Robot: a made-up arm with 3 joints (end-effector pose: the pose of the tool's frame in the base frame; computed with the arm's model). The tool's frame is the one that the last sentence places. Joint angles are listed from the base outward.
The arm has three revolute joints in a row. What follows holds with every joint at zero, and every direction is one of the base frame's.
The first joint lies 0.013 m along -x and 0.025 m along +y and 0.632 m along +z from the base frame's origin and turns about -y.
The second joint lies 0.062 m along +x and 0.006 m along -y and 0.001 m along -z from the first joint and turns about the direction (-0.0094, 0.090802, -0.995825).
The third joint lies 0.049 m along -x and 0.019 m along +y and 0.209 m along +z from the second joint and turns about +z.
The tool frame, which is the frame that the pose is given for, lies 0.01 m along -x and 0.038 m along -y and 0.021 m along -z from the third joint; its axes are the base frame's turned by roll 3.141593, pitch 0 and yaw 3.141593 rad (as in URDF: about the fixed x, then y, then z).
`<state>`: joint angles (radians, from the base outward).
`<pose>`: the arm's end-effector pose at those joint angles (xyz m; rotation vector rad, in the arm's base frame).
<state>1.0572 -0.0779 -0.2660</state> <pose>-0.1787 -0.0015 0.7179 0.1950 2.0703 0.1162</pose>
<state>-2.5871 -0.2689 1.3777</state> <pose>0.0479 0.0161 0.4502 0.4703 -0.4450 -1.5965</pose>
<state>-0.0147 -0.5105 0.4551</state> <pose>0.0171 -0.0212 0.8166 -1.4404 2.7551 0.0017</pose>
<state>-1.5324 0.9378 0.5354</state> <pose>0.1782 0.0330 0.6005 -0.3272 -1.5041 0.2941</pose>
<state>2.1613 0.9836 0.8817</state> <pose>-0.1987 0.0273 0.5700 0.0221 1.0608 0.1051</pose>
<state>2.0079 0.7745 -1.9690</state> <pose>-0.2051 0.1020 0.5942 1.5767 0.3441 2.3145</pose>
